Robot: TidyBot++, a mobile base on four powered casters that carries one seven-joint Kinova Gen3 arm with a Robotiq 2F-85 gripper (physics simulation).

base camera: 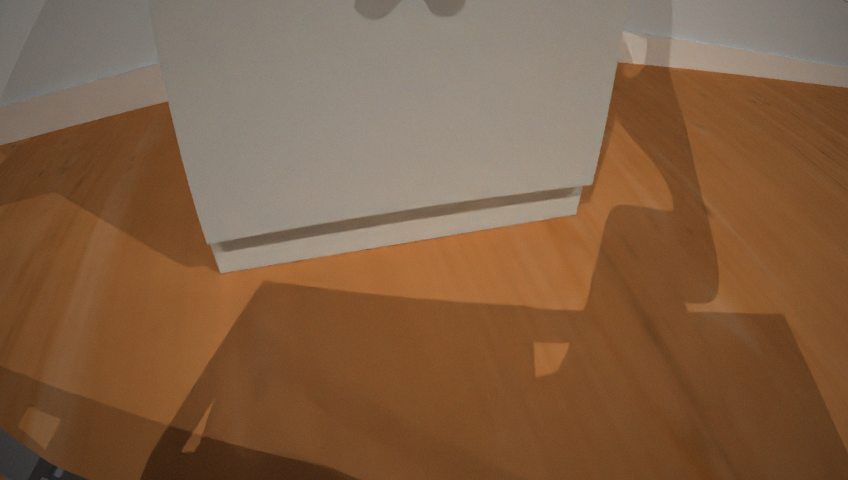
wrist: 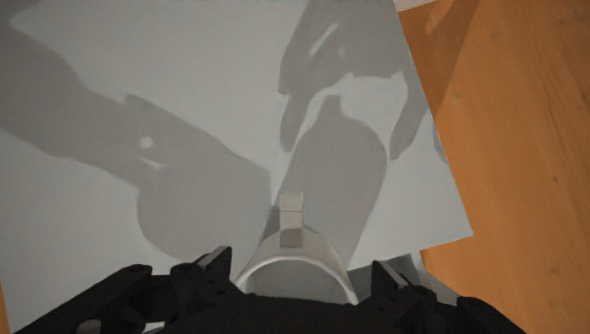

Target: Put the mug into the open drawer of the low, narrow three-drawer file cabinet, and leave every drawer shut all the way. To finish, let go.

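Places are measured from the arm's base along level axes (x ahead, y left, z up), in metres.
Where they show: gripper, fingertip midpoint: (wrist: 300, 269).
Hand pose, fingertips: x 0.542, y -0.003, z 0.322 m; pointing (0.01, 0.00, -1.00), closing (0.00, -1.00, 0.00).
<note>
Each offset is from my fingertips to the top centre of the thing. "*": to the spot under its first point. Level surfaces: height alone.
The light grey mug @(* dx -0.033, dy +0.003, dz -0.066 m) (wrist: 295, 281) is upright at the bottom middle of the wrist view, at the front edge of the file cabinet's top @(dz -0.074 m) (wrist: 215, 55). Its handle points up the view, over the cabinet top. My gripper (wrist: 300, 269) is open, one finger on each side of the mug and apart from it. Part of the open drawer (wrist: 438, 287) shows below the cabinet top's front edge, right of the mug; the gripper hides much of it. In the base view the cabinet's lower front @(* dx -0.066, dy +0.068, dz -0.558 m) (base camera: 386, 118) shows; the mug and the open drawer do not.
Wooden floor @(dz -0.719 m) (base camera: 416, 261) (wrist: 525, 150) lies in front of the cabinet and along its side. Walls with a pale baseboard (base camera: 83, 104) stand behind it on both sides. Shadows of the arm and gripper fall over the cabinet top and floor.
</note>
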